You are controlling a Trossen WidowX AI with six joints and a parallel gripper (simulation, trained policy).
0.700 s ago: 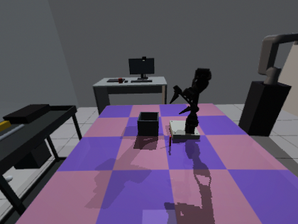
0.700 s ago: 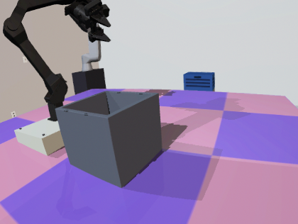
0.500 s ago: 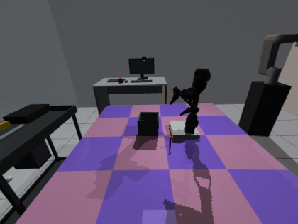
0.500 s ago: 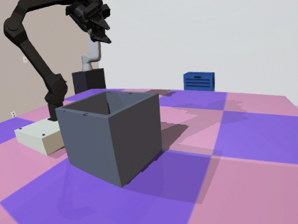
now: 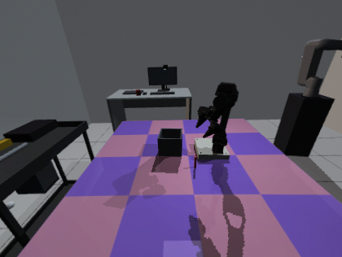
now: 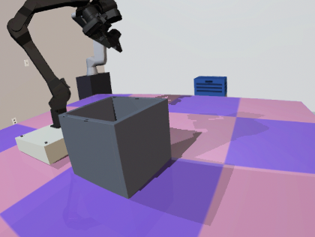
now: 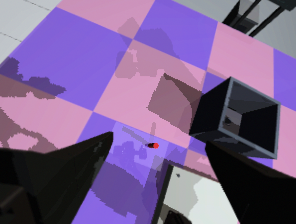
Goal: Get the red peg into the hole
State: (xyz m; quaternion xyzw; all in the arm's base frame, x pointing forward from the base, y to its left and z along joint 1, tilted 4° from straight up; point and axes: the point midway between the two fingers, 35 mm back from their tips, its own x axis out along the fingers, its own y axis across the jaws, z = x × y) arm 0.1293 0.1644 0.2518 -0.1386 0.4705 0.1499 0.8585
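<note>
My gripper tip is 1 cm short of the red peg, 4 cm to the left of it and 22 cm above it.
</note>
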